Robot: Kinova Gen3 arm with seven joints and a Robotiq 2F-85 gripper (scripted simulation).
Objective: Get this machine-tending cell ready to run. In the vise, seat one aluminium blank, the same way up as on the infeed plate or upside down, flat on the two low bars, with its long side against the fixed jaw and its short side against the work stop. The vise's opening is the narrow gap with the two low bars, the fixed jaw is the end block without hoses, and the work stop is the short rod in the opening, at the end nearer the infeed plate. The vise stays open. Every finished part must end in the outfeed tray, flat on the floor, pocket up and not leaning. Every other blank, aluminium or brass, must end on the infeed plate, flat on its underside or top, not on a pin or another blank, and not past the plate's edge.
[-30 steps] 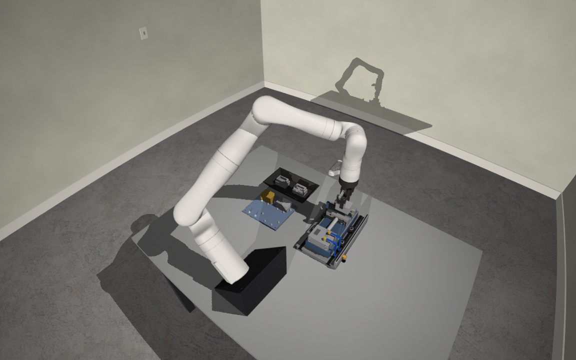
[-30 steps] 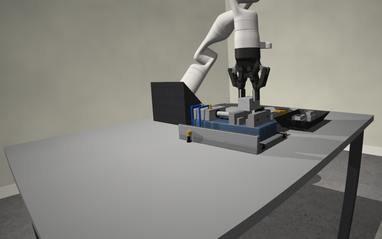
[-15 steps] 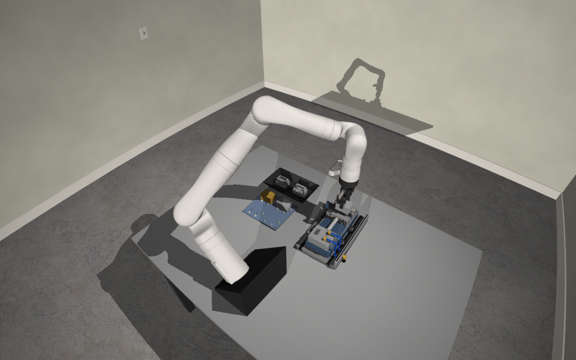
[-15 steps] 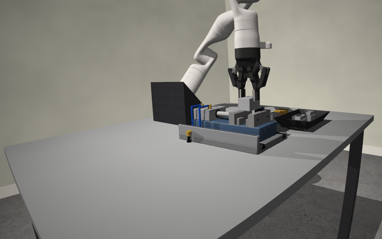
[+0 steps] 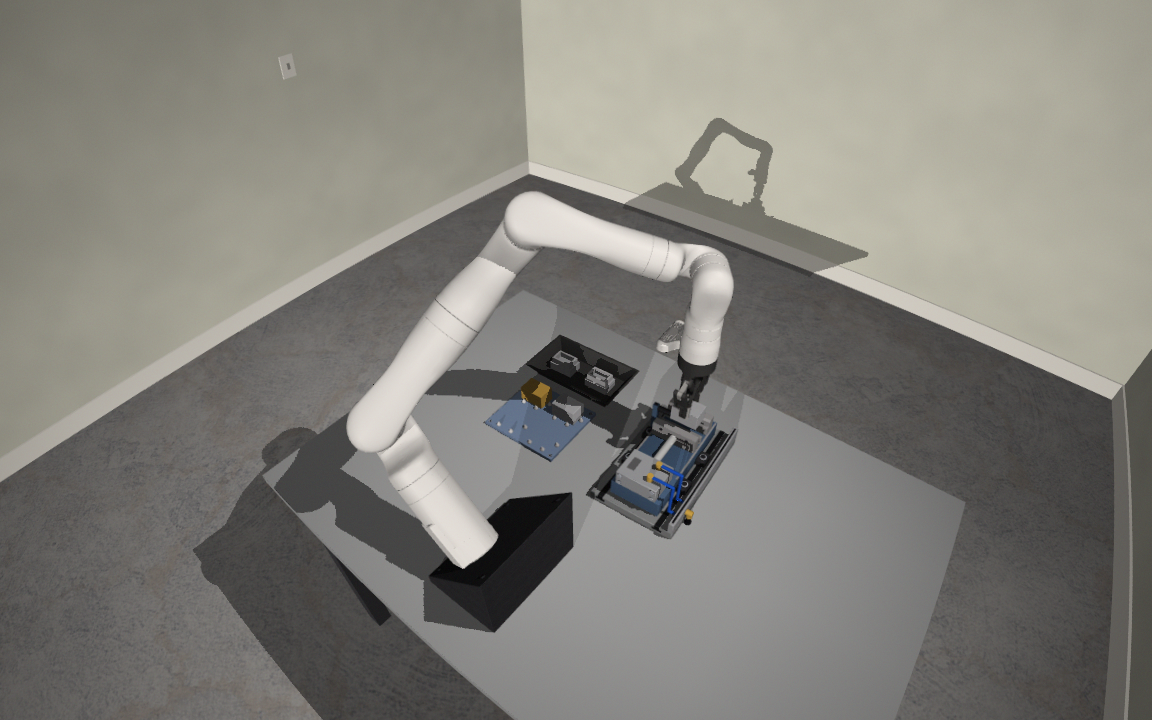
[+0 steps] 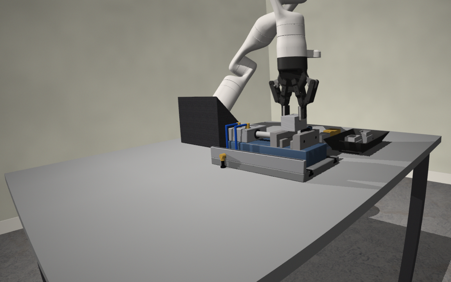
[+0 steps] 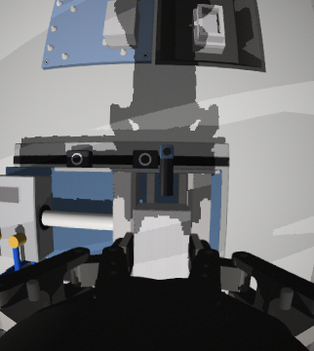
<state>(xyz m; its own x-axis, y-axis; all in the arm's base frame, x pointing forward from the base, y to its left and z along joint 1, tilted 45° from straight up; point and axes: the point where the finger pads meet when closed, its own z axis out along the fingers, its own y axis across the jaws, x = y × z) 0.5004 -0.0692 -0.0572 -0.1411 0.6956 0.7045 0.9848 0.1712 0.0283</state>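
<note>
My hand is 20 mm above the aluminium blank. Also, from my hand: brass blank 340 mm to the left, 120 mm below, 110 mm behind.
</note>
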